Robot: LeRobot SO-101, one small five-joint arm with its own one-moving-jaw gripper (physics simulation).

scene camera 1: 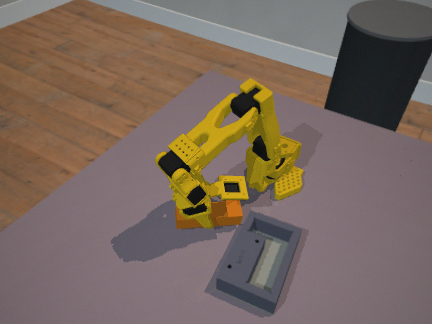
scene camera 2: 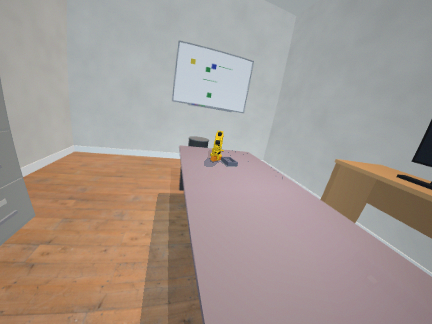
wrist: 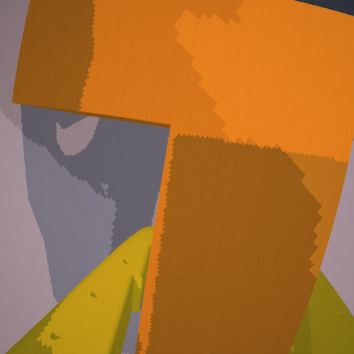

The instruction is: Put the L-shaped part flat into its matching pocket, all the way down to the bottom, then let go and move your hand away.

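Frame: origin at the arm's base, x left, y back, z up, level; centimetres.
Where they show: hand, its tool point: (scene camera 1: 208, 208) (scene camera 2: 214, 157) (wrist: 160, 245); arm's base, origin of its link: (scene camera 1: 269, 185).
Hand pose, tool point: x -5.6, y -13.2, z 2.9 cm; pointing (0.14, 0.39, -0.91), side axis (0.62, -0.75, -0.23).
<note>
Things, the pixels of their top centre, and the offset from my tool point. Level surfaces: height alone.
- orange L-shaped part, centre of its top: (wrist: 120, 306) (scene camera 1: 207, 199) (scene camera 2: 215, 155) dx -0.1, dy -0.2, dz +2.3 cm
- grey-blue pocket block, centre of its top: (scene camera 1: 261, 251) (scene camera 2: 229, 159) dx +11.9, dy -3.4, dz +0.8 cm
- mauve table, height of its surface: dz -2.9 cm
The orange L-shaped part (scene camera 1: 231, 213) (scene camera 2: 214, 159) (wrist: 250, 75) is in my gripper (scene camera 1: 206, 222) (wrist: 232, 255), whose two jaws press on the sides of one leg. The other leg reaches across the top of the wrist view. The part looks roughly level and seems a little above the table; the exact gap cannot be told. The grey-blue pocket block (scene camera 1: 245, 295) (scene camera 2: 230, 162) stands beside the part, apart from the jaws. Its recess shows a pale floor beside a raised section with two dark holes. The jaws hide some of the part in scene camera 1.
The mauve table (scene camera 1: 125, 295) (scene camera 2: 260, 225) carries the arm and block. The arm's base (scene camera 1: 289, 184) stands behind the part. A dark round bin (scene camera 1: 377, 75) (scene camera 2: 198, 142) stands beyond the table's far edge. A wooden desk (scene camera 2: 345, 192) is at the right in scene camera 2.
</note>
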